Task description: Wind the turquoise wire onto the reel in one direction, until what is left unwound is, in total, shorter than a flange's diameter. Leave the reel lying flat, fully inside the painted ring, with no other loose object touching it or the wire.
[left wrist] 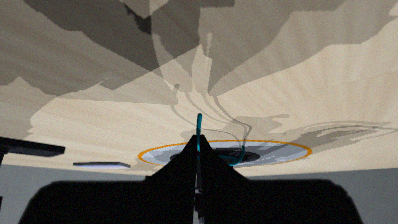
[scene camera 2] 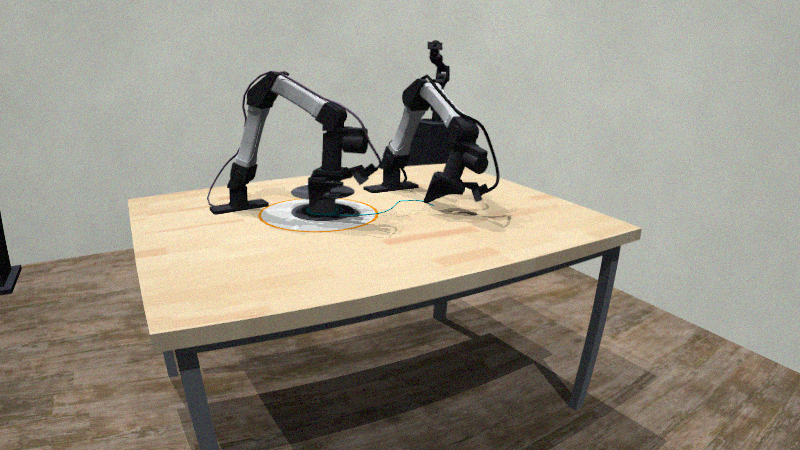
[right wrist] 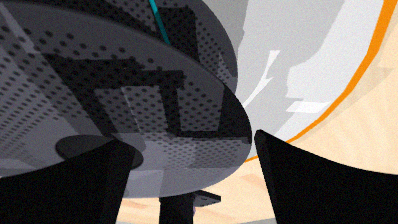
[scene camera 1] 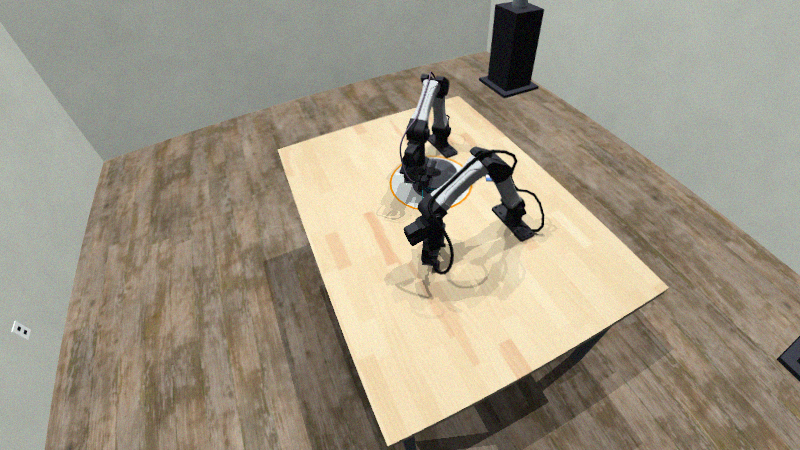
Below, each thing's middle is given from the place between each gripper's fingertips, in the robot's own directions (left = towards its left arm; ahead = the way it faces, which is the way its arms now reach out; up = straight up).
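Right hand (scene camera 2: 315,201): 40 mm to the right of the dark reel (scene camera 2: 326,204), 50 mm beyond it and 20 mm above it.
From my left hand (scene camera 2: 425,202), the dark reel is 150 mm behind and 280 mm to the right.
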